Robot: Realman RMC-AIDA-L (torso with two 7-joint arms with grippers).
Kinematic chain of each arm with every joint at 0, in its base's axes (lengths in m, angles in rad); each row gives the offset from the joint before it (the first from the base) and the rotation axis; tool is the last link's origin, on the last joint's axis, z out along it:
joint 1: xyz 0 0 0.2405 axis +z
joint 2: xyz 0 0 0 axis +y
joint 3: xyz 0 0 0.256 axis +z
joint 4: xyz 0 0 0 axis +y
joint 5: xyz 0 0 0.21 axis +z
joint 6: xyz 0 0 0 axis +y
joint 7: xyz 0 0 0.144 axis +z
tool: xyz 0 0 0
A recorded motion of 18 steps. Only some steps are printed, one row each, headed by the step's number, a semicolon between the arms.
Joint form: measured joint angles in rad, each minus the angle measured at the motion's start. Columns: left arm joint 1, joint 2, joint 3, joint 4, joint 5, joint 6, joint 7; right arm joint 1, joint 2, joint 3, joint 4, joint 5, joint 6, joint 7.
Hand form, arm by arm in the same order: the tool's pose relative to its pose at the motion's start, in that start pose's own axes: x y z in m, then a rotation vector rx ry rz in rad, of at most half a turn. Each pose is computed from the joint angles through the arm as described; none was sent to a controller.
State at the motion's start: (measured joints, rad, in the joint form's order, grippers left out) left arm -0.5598 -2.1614 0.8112 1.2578 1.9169 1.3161 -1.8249; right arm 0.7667 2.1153 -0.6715 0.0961 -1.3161 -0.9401 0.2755
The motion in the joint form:
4: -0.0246 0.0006 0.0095 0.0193 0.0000 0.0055 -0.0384; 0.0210 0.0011 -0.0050 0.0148 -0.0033 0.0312 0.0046
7: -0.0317 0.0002 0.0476 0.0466 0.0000 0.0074 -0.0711; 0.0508 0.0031 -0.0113 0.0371 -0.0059 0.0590 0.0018
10: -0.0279 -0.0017 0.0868 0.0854 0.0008 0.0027 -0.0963; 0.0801 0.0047 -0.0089 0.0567 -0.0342 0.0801 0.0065
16: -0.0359 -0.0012 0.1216 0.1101 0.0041 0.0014 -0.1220; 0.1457 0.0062 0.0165 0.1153 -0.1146 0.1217 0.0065
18: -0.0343 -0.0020 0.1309 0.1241 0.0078 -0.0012 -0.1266; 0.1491 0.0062 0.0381 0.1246 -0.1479 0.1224 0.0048
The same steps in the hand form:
4: 0.0127 0.0041 0.0062 -0.0221 0.0106 0.0002; -0.0005 0.0033 0.0052 -0.0148 0.0247 -0.0018
7: 0.0210 0.0123 0.0128 -0.0520 0.0047 0.0119; -0.0033 0.0090 0.0122 -0.0390 0.0441 -0.0117
10: 0.0282 0.0200 0.0165 -0.0683 0.0006 0.0333; -0.0070 0.0162 0.0189 -0.0761 0.0592 -0.0278
16: 0.0357 0.0279 0.0224 -0.0927 -0.0058 0.0503; -0.0150 0.0358 0.0316 -0.1659 0.0891 -0.0672
18: 0.0378 0.0297 0.0228 -0.0928 -0.0071 0.0612; -0.0155 0.0401 0.0322 -0.1831 0.0891 -0.0719

